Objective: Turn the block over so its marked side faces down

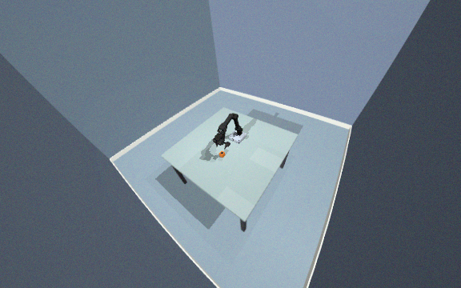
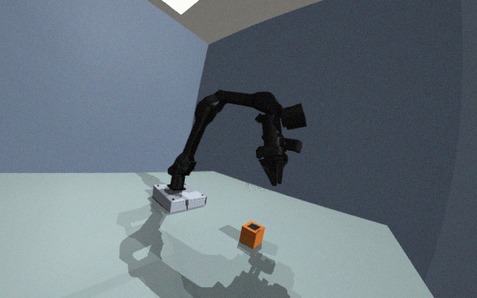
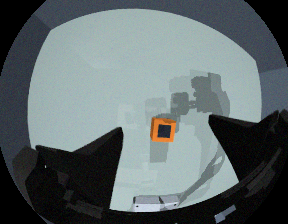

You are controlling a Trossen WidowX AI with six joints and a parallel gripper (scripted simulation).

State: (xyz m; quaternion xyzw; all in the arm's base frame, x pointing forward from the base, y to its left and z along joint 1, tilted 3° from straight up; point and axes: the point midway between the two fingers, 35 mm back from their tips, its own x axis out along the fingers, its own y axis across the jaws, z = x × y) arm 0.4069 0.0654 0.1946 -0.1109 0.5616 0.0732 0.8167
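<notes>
My gripper tip is now 150 mm above the orange block, 30 mm to the left of it and 30 mm past it.
</notes>
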